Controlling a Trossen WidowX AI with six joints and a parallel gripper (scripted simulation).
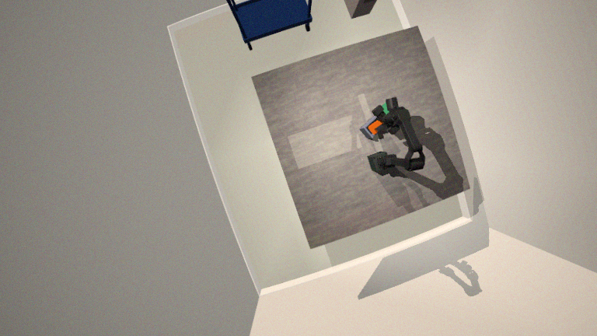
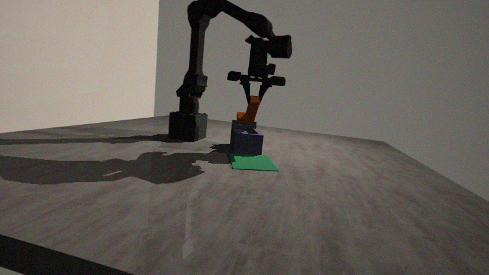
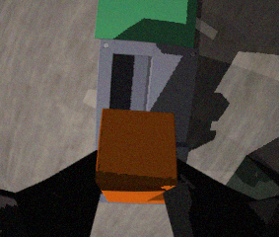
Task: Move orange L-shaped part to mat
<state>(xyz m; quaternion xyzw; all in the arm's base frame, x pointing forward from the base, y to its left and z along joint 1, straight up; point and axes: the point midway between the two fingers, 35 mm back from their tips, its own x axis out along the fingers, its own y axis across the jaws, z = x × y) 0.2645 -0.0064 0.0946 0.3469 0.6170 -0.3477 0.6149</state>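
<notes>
The green mat lies 17 cm below my gripper tip, 13 cm to the right of it and 6 cm ahead of it. From my gripper tip the other things lie so: orange L-shaped part: 3 cm below, 3 cm behind, 2 cm to the left.
</notes>
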